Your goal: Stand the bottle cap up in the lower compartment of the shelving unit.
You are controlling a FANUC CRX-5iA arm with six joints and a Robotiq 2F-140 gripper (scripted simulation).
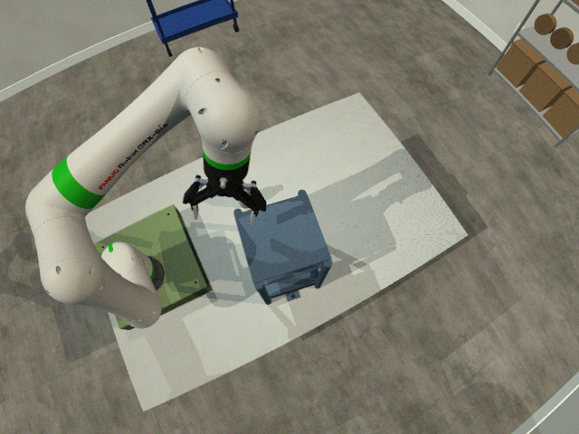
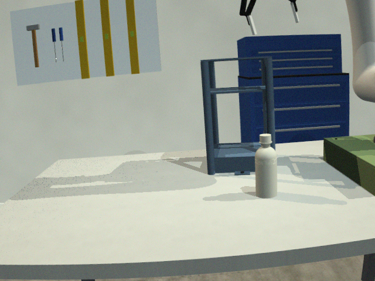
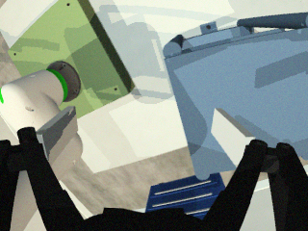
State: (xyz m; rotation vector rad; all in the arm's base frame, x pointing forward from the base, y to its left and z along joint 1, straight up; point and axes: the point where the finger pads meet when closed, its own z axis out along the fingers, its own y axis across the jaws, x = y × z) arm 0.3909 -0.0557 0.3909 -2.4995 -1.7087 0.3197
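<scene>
Right now my hand is 370 mm above the bottle, 250 mm to the right of it and 70 mm short of it. Also, from my hand: shelving unit 290 mm below, 130 mm ahead, 70 mm to the right.
</scene>
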